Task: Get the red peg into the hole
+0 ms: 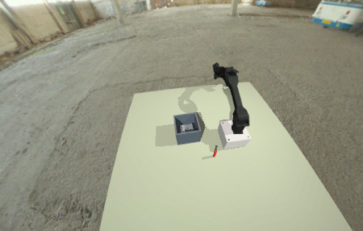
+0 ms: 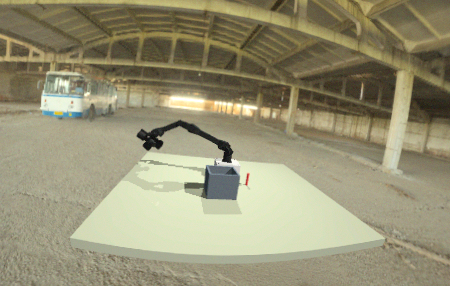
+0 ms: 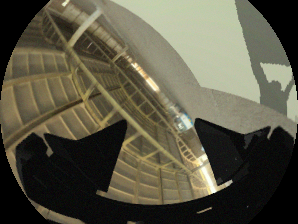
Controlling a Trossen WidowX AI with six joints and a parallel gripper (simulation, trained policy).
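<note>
Now: the red peg 700 mm to the left of my gripper tip, 290 mm ahead of it and 140 mm below it. From my gripper tip the other things lie so: holed plate (520 mm to the left, 460 mm ahead, 140 mm below).
</note>
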